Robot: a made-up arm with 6 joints. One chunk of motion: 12 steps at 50 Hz.
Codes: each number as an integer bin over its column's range. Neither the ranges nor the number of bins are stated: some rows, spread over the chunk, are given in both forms.
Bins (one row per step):
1: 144 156 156 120 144 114
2: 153 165 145 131 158 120
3: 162 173 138 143 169 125
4: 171 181 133 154 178 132
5: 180 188 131 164 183 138
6: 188 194 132 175 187 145
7: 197 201 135 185 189 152
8: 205 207 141 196 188 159
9: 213 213 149 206 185 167
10: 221 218 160 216 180 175
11: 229 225 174 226 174 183
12: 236 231 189 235 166 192
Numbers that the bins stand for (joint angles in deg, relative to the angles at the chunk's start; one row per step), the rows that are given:
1: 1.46 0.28 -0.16 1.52 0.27 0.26
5: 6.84 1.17 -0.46 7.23 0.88 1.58
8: 10.57 1.69 -0.34 11.37 0.96 2.73
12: 15.19 2.36 0.23 16.43 0.61 4.55
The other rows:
2: 2.81 0.53 -0.29 2.95 0.49 0.59
3: 4.15 0.75 -0.37 4.50 0.66 0.86
4: 5.49 0.97 -0.43 5.93 0.80 1.25
6: 8.03 1.33 -0.45 8.65 0.95 1.96
7: 9.37 1.53 -0.41 9.95 0.98 2.35
9: 11.76 1.86 -0.24 12.67 0.91 3.17
10: 12.96 2.00 -0.11 13.97 0.83 3.61
11: 14.15 2.19 0.05 15.26 0.74 4.05

